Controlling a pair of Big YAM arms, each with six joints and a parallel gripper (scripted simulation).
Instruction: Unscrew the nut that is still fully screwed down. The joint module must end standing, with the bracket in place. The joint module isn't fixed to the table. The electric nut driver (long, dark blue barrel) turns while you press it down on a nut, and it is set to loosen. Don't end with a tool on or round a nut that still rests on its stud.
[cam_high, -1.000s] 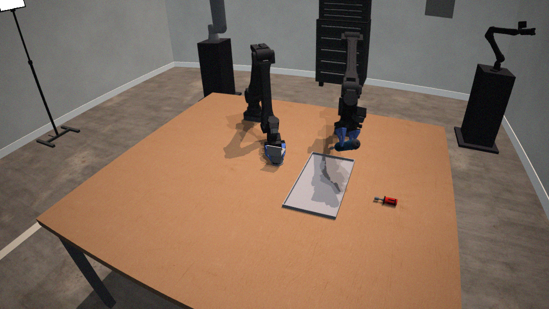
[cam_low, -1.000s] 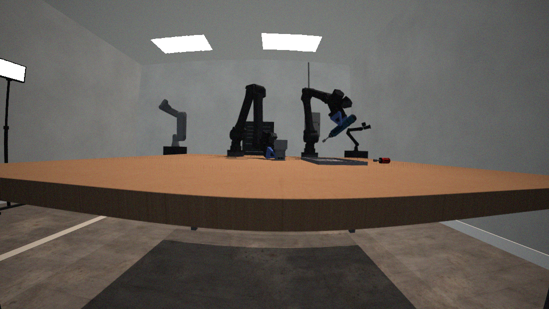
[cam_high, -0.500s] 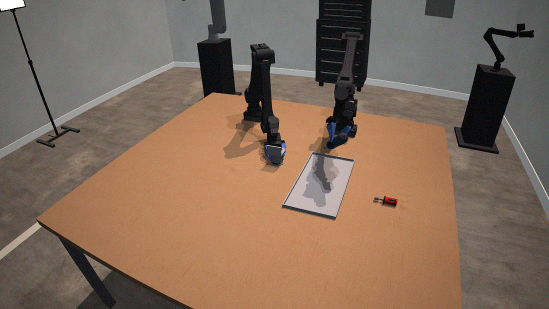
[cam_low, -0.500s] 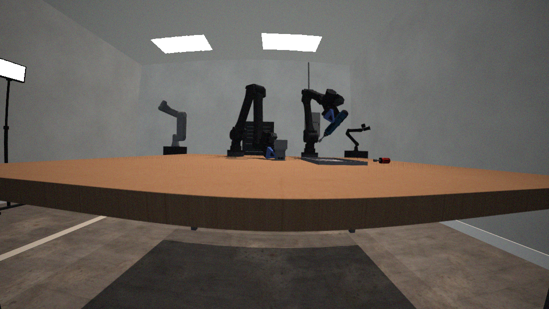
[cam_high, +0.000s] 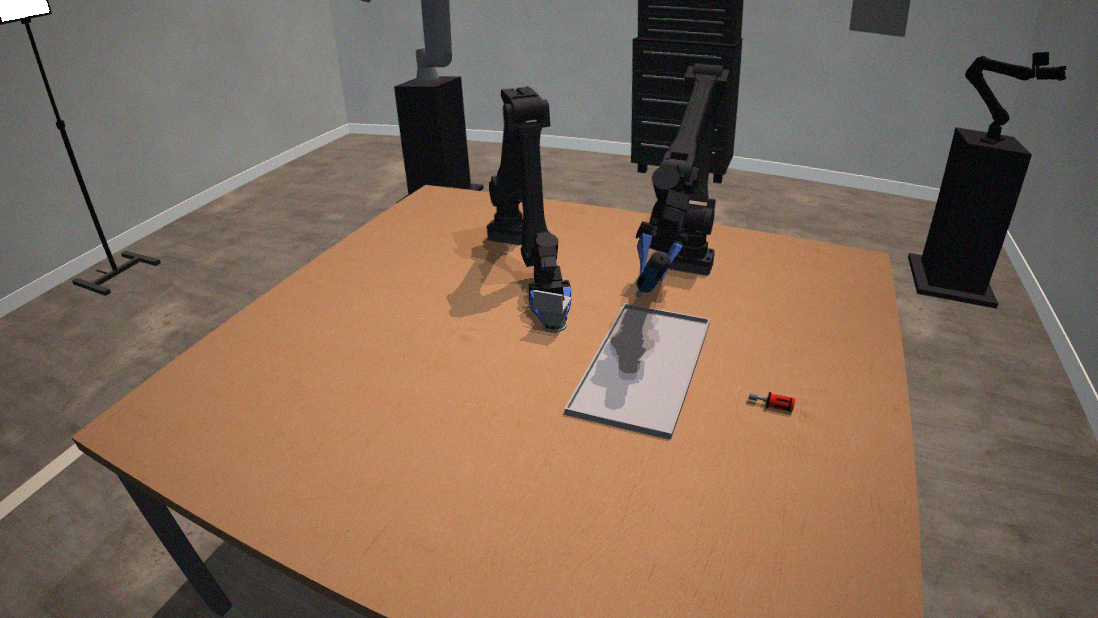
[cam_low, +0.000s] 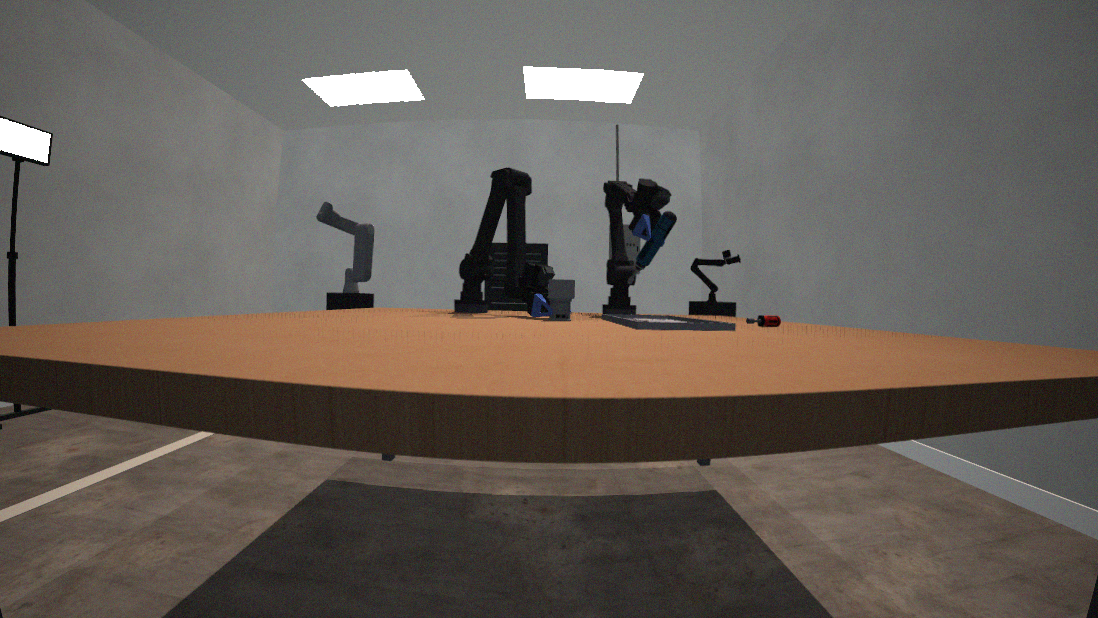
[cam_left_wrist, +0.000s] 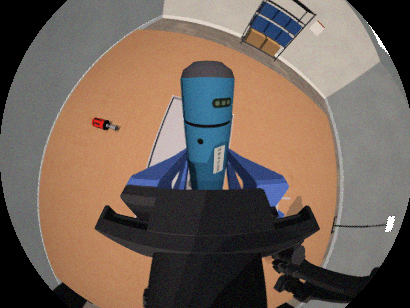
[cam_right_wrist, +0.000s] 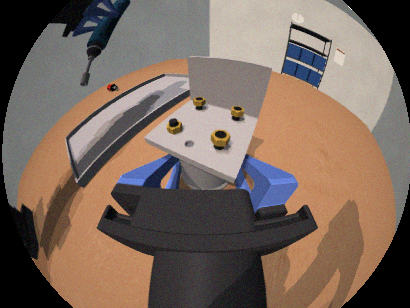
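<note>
The joint module lies 10 mm above my right hand. Also, from my right hand: flat grey tray 250 mm to the left, 80 mm ahead, 20 mm below; red-handled tool 540 mm to the left, 130 mm ahead, 10 mm below; grey bracket 50 mm above.
</note>
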